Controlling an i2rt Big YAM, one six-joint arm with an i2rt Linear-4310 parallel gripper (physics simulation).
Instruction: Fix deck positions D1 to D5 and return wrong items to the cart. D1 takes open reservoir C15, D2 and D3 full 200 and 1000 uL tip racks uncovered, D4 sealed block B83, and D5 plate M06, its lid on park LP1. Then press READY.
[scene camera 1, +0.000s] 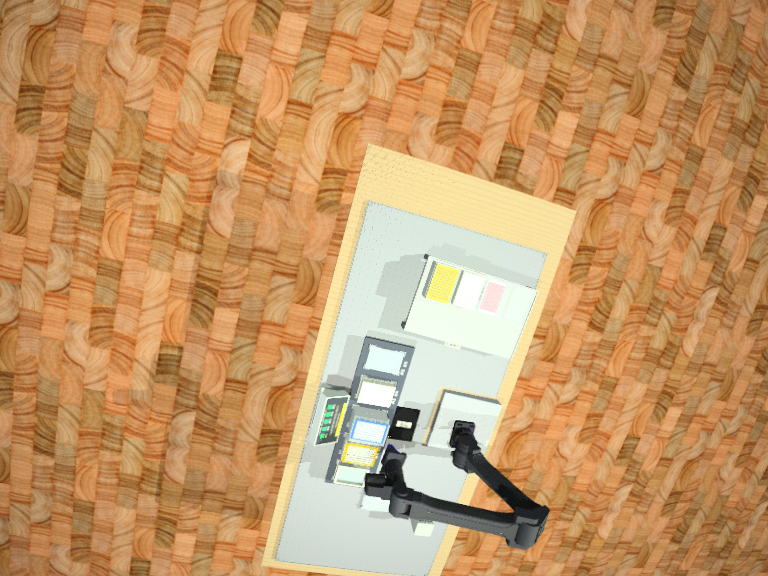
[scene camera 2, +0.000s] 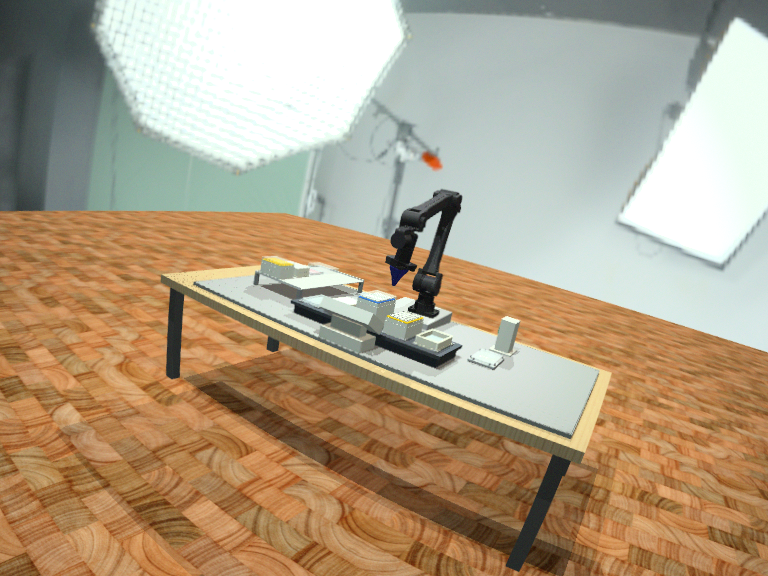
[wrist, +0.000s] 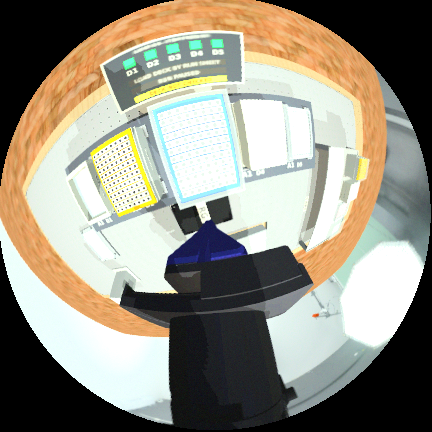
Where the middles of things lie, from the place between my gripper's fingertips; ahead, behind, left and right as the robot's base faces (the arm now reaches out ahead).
Right now my hand is 42 cm to the right of the white device with green button (scene camera 2: 508, 328), 23 cm past it and 12 cm above it. Round my hand: white cart shelf (scene camera 1: 473, 329) (51 cm to the right, 23 cm behind, 12 cm below).
